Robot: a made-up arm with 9 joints. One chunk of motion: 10 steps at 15 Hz.
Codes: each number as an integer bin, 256 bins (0 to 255) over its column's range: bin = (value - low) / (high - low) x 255, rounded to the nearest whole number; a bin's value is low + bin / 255 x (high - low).
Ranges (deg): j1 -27..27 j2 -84..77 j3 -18..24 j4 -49..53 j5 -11..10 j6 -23..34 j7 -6..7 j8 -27..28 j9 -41..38
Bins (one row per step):
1: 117 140 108 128 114 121 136 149 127
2: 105 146 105 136 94 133 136 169 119
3: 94 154 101 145 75 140 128 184 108
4: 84 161 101 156 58 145 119 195 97
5: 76 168 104 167 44 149 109 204 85
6: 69 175 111 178 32 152 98 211 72
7: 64 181 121 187 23 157 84 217 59
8: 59 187 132 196 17 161 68 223 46
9: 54 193 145 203 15 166 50 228 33
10: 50 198 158 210 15 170 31 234 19
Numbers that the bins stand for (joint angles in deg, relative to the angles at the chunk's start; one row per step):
1: -2.22 4.39 -0.21 2.20 -1.61 4.05 0.93 5.14 -1.65
2: -4.76 8.18 -0.71 5.40 -3.26 6.73 0.93 9.45 -4.13
3: -7.09 13.23 -1.36 9.00 -4.82 8.29 0.53 12.69 -7.54
4: -9.21 17.65 -1.36 13.40 -6.22 9.41 0.07 15.06 -10.95
5: -10.91 22.07 -0.87 17.80 -7.38 10.31 -0.44 17.00 -14.67
6: -12.39 26.49 0.28 22.20 -8.36 10.98 -1.00 18.51 -18.69
7: -13.45 30.28 1.93 25.80 -9.11 12.09 -1.72 19.80 -22.72
8: -14.51 34.07 3.74 29.40 -9.60 12.99 -2.53 21.10 -26.75
9: -15.56 37.85 5.88 32.20 -9.76 14.11 -3.45 22.18 -30.78
10: -16.41 41.01 8.02 35.00 -9.76 15.00 -4.42 23.47 -35.11

